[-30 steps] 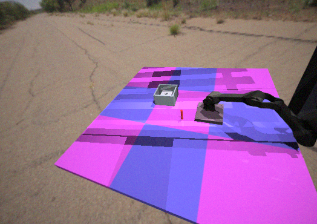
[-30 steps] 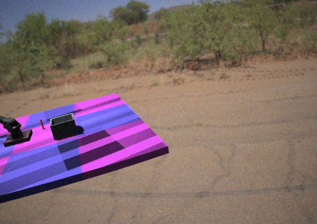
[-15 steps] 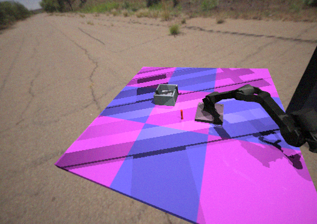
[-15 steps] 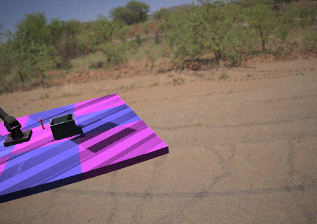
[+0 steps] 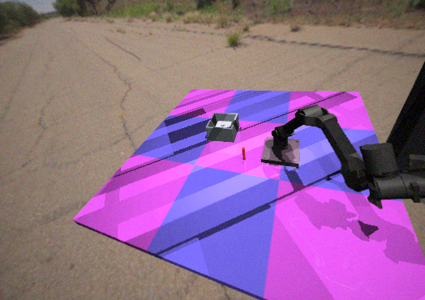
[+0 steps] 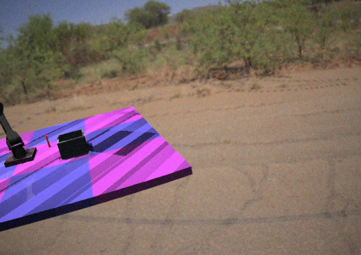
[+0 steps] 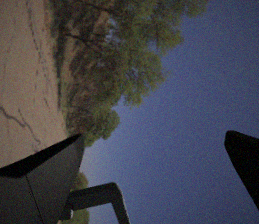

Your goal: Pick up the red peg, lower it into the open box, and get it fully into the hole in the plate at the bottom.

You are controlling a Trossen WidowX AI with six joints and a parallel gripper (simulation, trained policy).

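My gripper tip is 60 cm short of the red peg, 32 cm above it and 30 cm to the left of it. Also, from my gripper tip: box (77 cm ahead, 50 cm to the right, 33 cm below); then plate (77 cm ahead, 50 cm to the right, 32 cm below).
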